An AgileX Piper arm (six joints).
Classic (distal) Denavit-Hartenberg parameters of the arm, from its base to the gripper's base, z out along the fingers. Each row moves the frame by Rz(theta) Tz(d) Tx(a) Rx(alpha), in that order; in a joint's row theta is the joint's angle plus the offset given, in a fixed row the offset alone. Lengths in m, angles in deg.
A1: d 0.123, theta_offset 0, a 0, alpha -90
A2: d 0, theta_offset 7.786, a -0.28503, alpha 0
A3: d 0, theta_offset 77.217, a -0.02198, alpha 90
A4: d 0.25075, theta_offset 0, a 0, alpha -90
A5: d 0, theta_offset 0, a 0, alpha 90
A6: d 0.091, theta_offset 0, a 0, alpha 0
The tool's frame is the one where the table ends.
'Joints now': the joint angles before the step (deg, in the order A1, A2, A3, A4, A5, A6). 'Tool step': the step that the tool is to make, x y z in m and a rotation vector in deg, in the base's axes. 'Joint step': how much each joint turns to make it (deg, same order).
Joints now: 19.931 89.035 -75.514 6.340 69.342 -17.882
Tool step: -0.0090 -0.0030 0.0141 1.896 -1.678 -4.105
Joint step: -0.018 -2.833 0.158 0.232 0.009 4.198
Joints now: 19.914 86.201 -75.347 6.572 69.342 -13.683
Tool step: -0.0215 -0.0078 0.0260 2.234 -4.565 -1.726
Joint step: -0.002 -6.046 0.807 0.001 -0.009 1.816
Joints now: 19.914 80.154 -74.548 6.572 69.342 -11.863
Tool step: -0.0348 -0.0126 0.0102 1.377 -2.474 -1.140
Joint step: 0.002 -8.092 5.169 -0.001 -0.004 1.235
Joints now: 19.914 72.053 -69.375 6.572 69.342 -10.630
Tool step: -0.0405 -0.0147 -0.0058 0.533 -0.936 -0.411
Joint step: -0.011 -9.153 7.988 0.005 0.055 0.446
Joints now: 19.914 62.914 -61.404 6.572 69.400 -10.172
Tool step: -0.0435 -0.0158 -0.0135 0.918 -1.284 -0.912
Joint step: -0.021 -10.501 8.866 0.009 0.009 0.991
